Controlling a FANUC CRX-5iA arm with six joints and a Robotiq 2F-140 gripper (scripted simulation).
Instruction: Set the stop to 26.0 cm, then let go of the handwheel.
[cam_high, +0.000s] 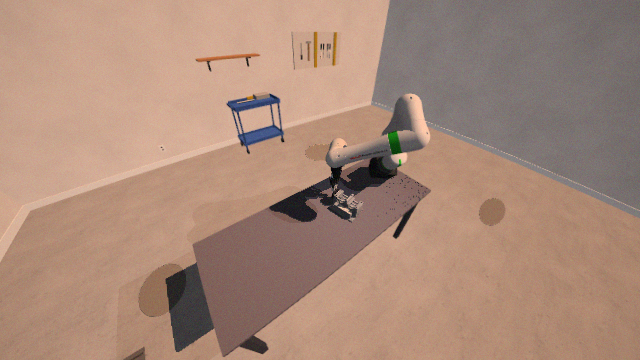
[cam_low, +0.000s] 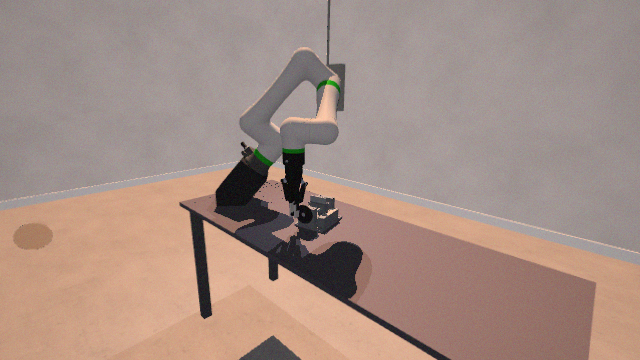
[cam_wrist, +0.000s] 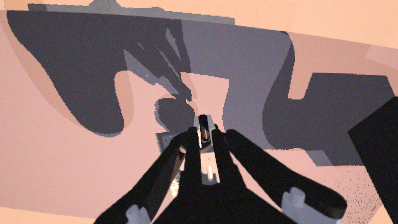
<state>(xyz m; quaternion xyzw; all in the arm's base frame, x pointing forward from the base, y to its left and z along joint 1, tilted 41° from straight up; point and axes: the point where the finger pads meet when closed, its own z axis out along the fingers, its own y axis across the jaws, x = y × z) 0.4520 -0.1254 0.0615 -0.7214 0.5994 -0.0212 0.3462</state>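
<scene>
The handwheel lies 2 cm to the left of my hand and 2 cm below it. Round my hand: grey stop fixture (1 cm behind, 16 cm to the left, 1 cm below).
</scene>
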